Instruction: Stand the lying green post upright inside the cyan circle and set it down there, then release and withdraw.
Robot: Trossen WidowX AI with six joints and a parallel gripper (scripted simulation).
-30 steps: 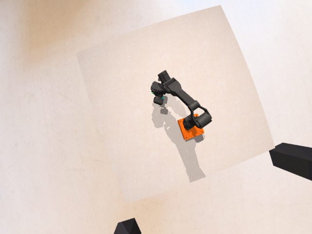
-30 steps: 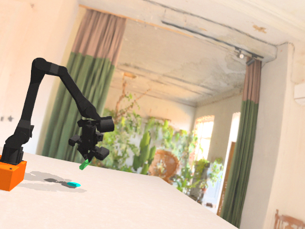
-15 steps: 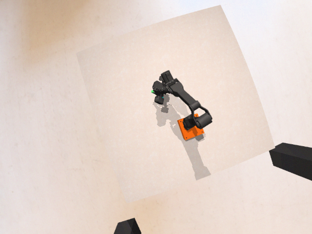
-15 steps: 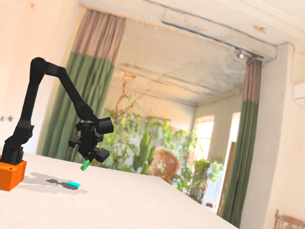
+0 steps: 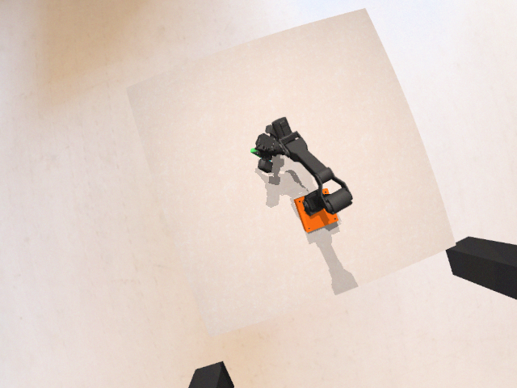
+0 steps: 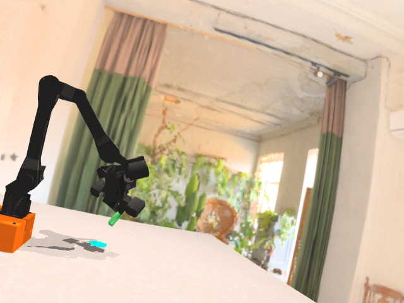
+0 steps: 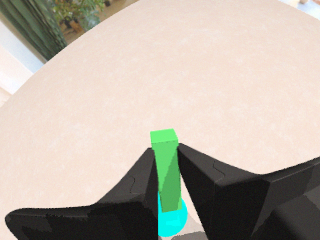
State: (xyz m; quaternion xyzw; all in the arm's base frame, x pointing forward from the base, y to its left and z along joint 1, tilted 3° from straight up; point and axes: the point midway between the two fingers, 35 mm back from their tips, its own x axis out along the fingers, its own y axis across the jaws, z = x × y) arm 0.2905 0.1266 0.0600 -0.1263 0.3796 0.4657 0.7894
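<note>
Now: the cyan circle 110 mm below my gripper tip, 50 mm behind it and 30 mm to the right of it. The rest, counted from my gripper tip: green post: 20 mm below, 10 mm to the right, 10 mm behind.
</note>
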